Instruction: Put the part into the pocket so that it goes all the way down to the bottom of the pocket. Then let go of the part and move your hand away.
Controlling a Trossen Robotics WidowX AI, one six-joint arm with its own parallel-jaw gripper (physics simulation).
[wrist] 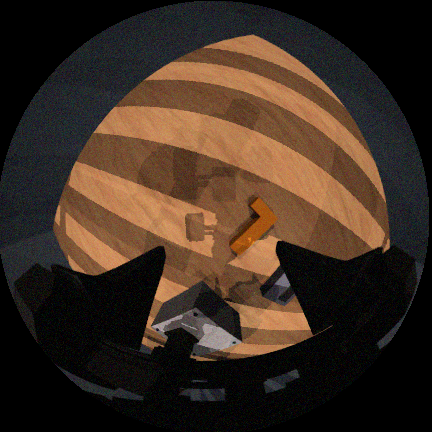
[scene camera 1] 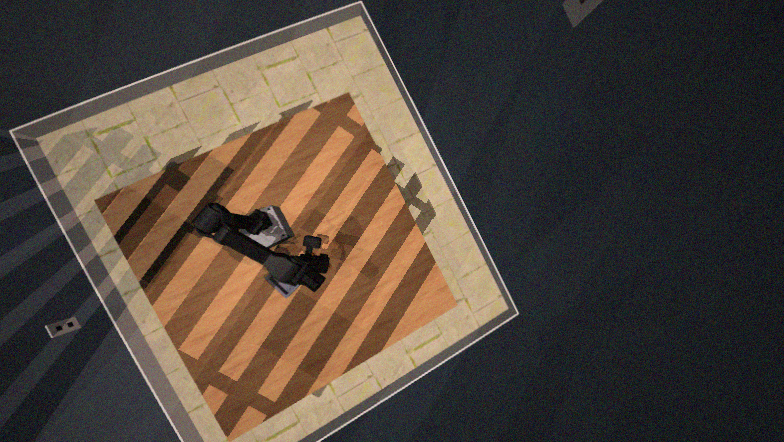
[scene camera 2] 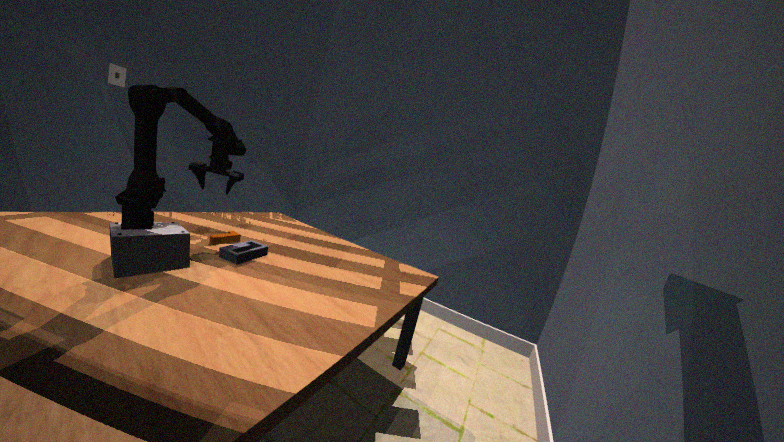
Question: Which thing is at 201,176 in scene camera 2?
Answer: My gripper.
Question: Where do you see an orange part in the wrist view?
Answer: At 264,218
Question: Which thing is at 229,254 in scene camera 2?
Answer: A dark pocket block.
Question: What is my gripper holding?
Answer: Nothing.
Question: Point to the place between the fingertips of my gripper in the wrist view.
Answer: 221,249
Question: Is my gripper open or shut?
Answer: Open.
